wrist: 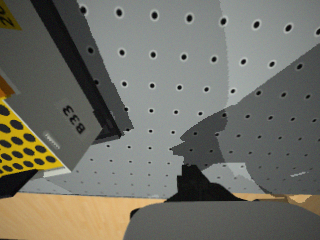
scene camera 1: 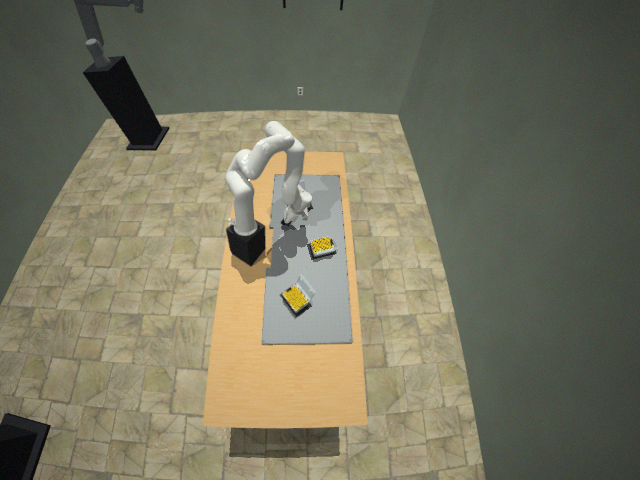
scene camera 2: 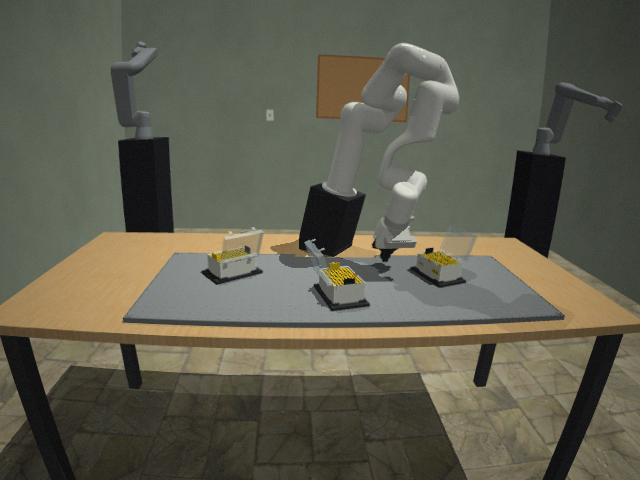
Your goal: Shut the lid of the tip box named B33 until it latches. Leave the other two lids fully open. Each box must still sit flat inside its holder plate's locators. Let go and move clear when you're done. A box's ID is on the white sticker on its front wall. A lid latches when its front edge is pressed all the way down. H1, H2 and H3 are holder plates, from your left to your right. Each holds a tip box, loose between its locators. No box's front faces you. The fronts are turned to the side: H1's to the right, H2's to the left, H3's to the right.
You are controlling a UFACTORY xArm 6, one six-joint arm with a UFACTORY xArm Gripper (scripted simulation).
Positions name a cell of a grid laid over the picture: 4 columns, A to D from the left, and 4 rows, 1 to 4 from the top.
Note:
I see my gripper (wrist: C3) and a tip box (scene camera 2: C3).
The tip box also shows in the wrist view (wrist: A2).

